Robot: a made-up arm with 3 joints. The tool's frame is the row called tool.
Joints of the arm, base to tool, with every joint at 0 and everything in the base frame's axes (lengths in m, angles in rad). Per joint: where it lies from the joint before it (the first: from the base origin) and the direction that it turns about. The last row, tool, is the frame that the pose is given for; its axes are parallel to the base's.
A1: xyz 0.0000 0.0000 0.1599 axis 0 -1 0
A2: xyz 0.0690 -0.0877 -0.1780 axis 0 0 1
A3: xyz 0.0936 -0.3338 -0.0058 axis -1 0 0
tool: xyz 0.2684 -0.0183 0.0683
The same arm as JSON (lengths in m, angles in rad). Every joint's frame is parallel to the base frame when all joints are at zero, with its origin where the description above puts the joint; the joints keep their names.
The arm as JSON. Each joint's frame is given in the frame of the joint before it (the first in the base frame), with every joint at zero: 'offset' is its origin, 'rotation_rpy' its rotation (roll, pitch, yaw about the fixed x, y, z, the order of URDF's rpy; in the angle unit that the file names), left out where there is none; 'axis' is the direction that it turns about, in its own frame. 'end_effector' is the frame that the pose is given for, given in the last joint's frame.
{
  "length_unit": "m",
  "angle_unit": "rad",
  "chain": [
    {
      "id": "A1",
      "offset": [
        0.0,
        0.0,
        0.1599
      ],
      "axis": [
        0.0,
        -1.0,
        0.0
      ]
    },
    {
      "id": "A2",
      "offset": [
        0.069,
        -0.0877,
        -0.178
      ],
      "axis": [
        0.0,
        0.0,
        1.0
      ]
    },
    {
      "id": "A3",
      "offset": [
        0.0936,
        -0.3338,
        -0.0058
      ],
      "axis": [
        -1.0,
        0.0,
        0.0
      ]
    }
  ],
  "end_effector": {
    "offset": [
      0.2684,
      -0.0183,
      0.0683
    ]
  }
}

